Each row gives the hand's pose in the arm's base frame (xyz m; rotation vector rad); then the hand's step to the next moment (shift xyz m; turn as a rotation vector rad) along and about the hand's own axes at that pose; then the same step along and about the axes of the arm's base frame.
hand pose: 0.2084 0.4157 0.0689 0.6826 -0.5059 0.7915
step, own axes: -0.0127 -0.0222 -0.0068 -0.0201 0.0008 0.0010
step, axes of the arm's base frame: 0.0107 -0.0125 -0.0208 -0.0130 -0.0098 -0.0119
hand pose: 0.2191 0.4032 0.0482 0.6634 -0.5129 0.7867
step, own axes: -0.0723 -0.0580 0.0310 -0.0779 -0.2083 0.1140
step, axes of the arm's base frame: -0.0041 -0.0866 -0.0451 0.0948 -0.2270 -0.0438
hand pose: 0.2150 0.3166 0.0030 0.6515 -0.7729 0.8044
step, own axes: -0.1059 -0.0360 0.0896 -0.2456 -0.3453 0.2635
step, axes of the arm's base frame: -0.0504 -0.1271 -0.0429 0.0777 -0.4768 -0.1248
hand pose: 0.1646 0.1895 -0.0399 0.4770 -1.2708 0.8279
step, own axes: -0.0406 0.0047 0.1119 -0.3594 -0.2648 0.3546
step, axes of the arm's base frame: -0.0782 -0.0893 -0.0107 -0.0504 -0.5234 -0.2203
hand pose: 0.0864 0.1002 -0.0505 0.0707 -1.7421 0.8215
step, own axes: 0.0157 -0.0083 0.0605 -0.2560 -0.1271 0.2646
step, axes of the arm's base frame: -0.0517 -0.0342 0.0114 -0.0732 -0.3331 -0.1881
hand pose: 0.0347 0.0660 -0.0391 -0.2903 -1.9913 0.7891
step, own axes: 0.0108 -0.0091 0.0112 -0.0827 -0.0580 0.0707
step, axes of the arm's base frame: -0.0141 -0.0062 0.0093 -0.0093 -0.1145 -0.0448
